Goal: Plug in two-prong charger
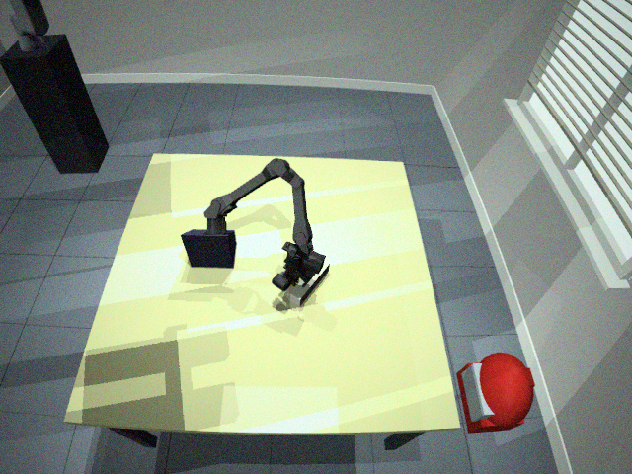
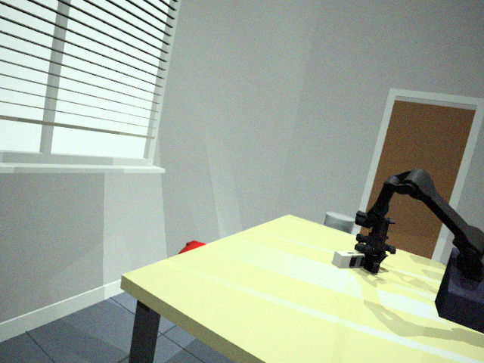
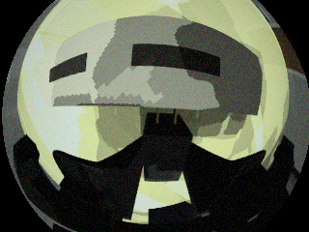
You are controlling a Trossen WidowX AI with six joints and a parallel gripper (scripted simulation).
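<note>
Right now the charger is 10 mm ahead of my gripper tip, 10 mm to the right of it and 10 mm above it.
</note>
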